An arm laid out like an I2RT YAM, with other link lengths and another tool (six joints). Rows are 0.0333 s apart.
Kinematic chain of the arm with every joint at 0, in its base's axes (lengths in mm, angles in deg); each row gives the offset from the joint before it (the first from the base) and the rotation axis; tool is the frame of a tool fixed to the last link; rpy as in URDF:
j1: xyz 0 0 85.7 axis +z
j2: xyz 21.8 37 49.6 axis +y
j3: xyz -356.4 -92.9 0 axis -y
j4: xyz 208.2 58.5 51 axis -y
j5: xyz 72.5 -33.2 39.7 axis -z
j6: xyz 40.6 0 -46.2 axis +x
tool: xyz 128 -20 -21 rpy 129.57 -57.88 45.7
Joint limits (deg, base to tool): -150..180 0..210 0..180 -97..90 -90..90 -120..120
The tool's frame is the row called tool.
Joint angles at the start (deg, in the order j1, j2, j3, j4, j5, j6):
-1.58, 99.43, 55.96, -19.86, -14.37, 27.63
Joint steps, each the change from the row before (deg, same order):
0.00, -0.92, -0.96, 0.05, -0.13, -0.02
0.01, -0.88, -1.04, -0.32, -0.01, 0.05
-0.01, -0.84, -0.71, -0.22, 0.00, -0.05
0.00, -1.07, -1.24, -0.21, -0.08, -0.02
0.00, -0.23, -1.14, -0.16, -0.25, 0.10
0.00, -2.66, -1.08, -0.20, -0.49, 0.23
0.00, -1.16, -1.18, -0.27, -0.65, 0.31
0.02, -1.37, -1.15, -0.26, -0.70, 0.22
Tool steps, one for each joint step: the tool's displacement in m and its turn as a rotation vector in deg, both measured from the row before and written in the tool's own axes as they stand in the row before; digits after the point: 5 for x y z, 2 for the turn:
-0.00561, -0.00089, -0.00112, 0.11, 0.00, -0.07
-0.00764, -0.00046, -0.00015, 0.05, -0.47, 0.16
-0.00520, -0.00046, -0.00127, -0.02, -0.08, -0.01
-0.00845, -0.00063, -0.00020, 0.08, -0.37, 0.05
-0.00773, -0.00016, 0.00362, 0.31, -1.05, 0.28
-0.00772, -0.00403, -0.00791, 0.48, 1.30, -0.33
-0.00852, -0.00250, -0.00020, 0.73, -0.32, 0.13
-0.00834, -0.00294, -0.00103, 0.73, -0.09, -0.06

